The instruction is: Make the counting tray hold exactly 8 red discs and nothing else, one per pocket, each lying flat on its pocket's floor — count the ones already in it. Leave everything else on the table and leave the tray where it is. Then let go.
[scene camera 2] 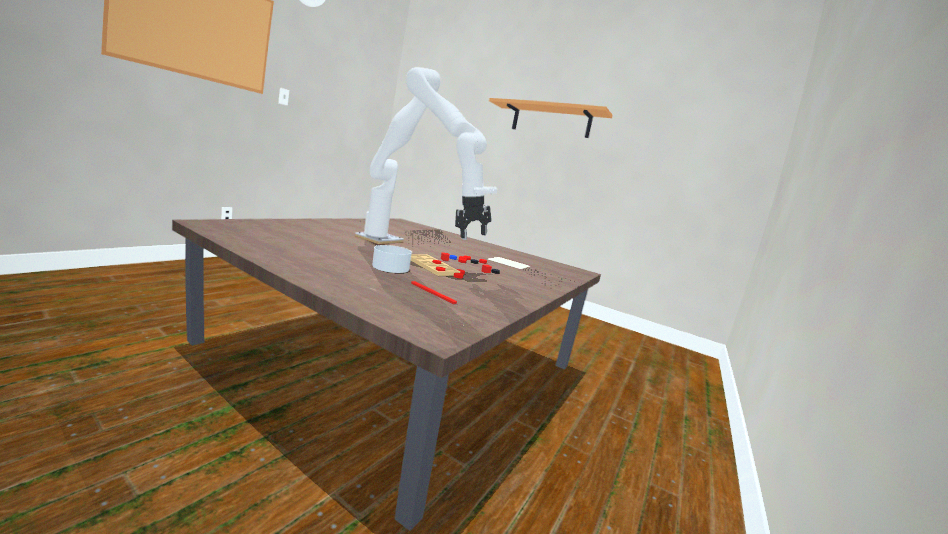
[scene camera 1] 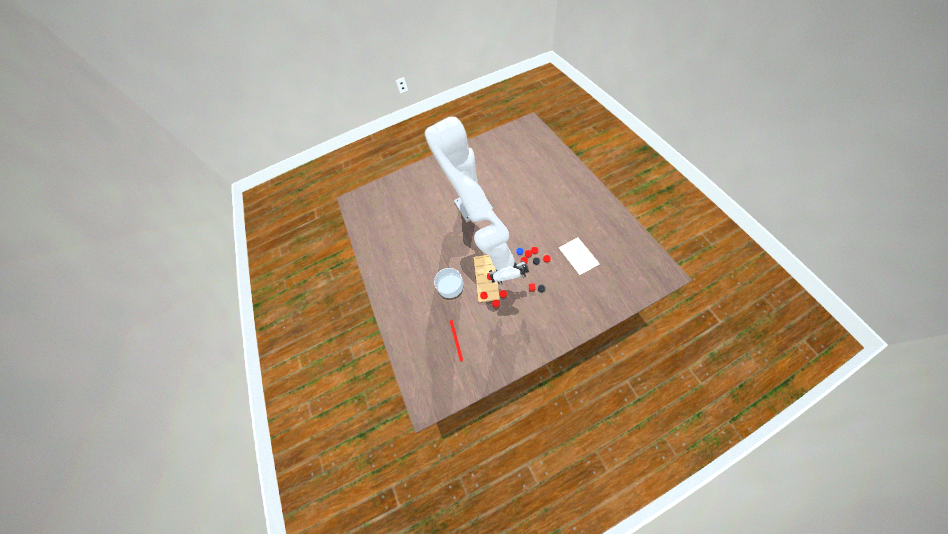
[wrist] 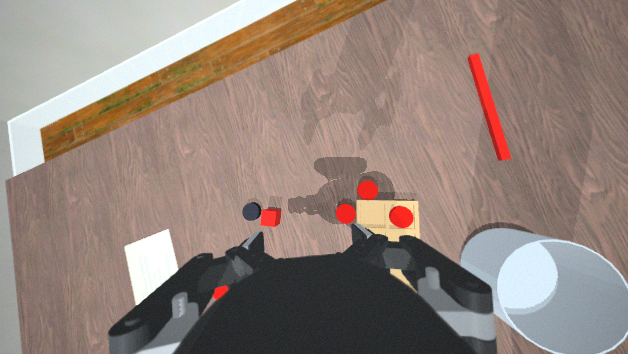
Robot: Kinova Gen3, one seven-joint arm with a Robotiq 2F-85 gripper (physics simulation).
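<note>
The tan counting tray [scene camera 1: 478, 286] [scene camera 2: 422, 262] [wrist: 371, 213] lies on the table, partly hidden by the arm and gripper. One red disc [scene camera 1: 483, 295] [scene camera 2: 440, 268] [wrist: 401, 216] is in an end pocket; another red disc [scene camera 1: 490, 276] [scene camera 2: 436, 261] shows farther along. Other pockets are partly hidden, so I cannot count all its discs. Two red discs, one [scene camera 1: 502, 293] [wrist: 345, 213] and another [scene camera 1: 496, 303] [wrist: 368, 190], lie outside the tray's end. More red discs [scene camera 1: 534, 250] lie to its right. My gripper [scene camera 2: 474, 234] [wrist: 308, 237] is open and empty, above the table beside the tray.
A red cube [scene camera 1: 531, 287] [wrist: 270, 217] and black disc [scene camera 1: 541, 288] [wrist: 251, 211] lie right of the tray. A blue disc [scene camera 1: 519, 251] and another black disc [scene camera 1: 536, 261] lie among the reds. Also present: bowl [scene camera 1: 448, 283] [scene camera 2: 391, 259], red stick [scene camera 1: 456, 340] [wrist: 490, 107], white card [scene camera 1: 578, 256].
</note>
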